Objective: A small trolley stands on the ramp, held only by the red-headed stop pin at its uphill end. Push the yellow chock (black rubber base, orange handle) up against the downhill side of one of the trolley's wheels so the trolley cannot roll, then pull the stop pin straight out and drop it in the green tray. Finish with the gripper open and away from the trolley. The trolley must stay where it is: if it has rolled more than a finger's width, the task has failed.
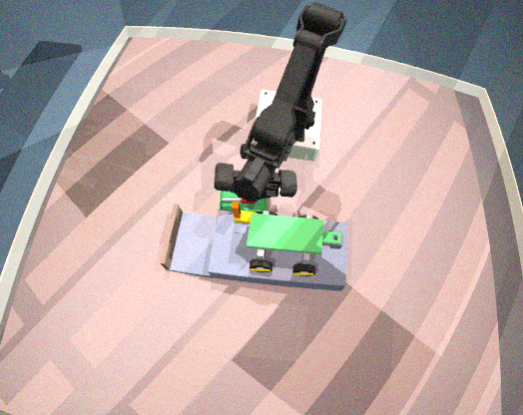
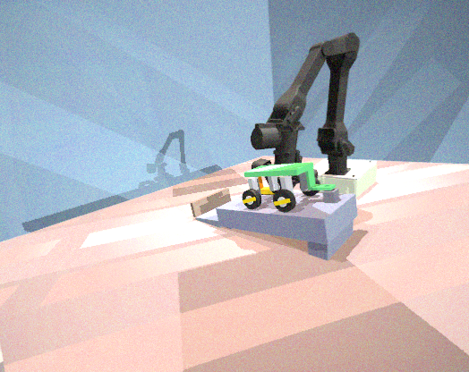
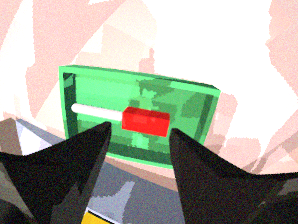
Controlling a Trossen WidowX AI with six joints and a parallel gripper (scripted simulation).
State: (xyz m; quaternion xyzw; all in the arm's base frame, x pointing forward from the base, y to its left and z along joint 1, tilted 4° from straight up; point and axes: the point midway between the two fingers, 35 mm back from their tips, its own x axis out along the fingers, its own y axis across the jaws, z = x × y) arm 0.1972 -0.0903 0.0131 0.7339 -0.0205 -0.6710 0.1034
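Right now the red-headed stop pin is 20 mm to the right of my gripper tip and 20 mm below it. From my gripper tip the other things lie so: chock 80 mm ahead, 60 mm above; pale blue ramp 140 mm ahead, 90 mm to the left, 20 mm above; green tray 30 mm below, 10 mm to the right.
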